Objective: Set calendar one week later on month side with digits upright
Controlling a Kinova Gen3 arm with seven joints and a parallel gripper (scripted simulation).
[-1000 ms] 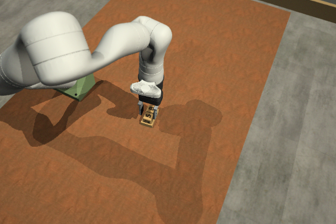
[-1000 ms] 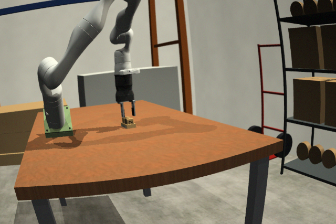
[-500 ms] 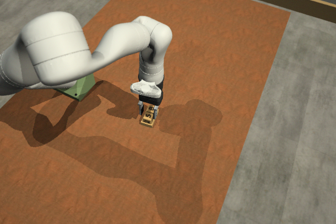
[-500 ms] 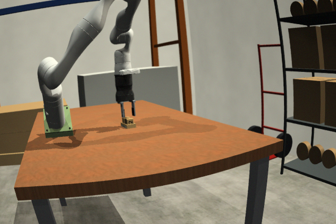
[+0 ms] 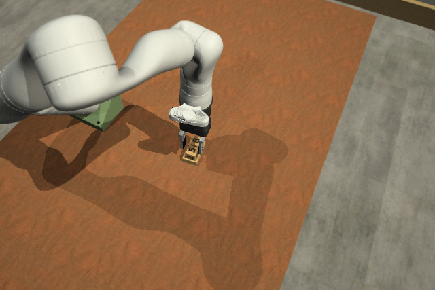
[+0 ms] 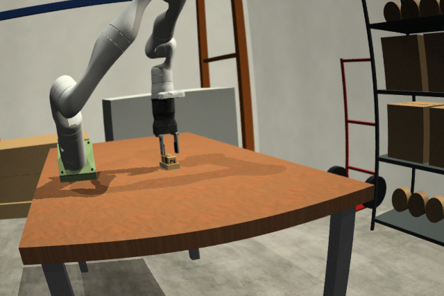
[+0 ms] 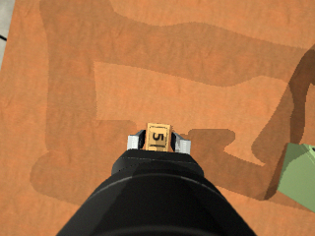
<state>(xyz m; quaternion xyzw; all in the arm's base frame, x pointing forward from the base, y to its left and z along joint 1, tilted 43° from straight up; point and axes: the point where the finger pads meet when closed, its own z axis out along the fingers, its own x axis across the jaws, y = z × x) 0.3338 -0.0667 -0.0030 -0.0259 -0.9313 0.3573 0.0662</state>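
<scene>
My hand is 6 cm above the wooden calendar tray and 2 cm to the right of it.
</scene>
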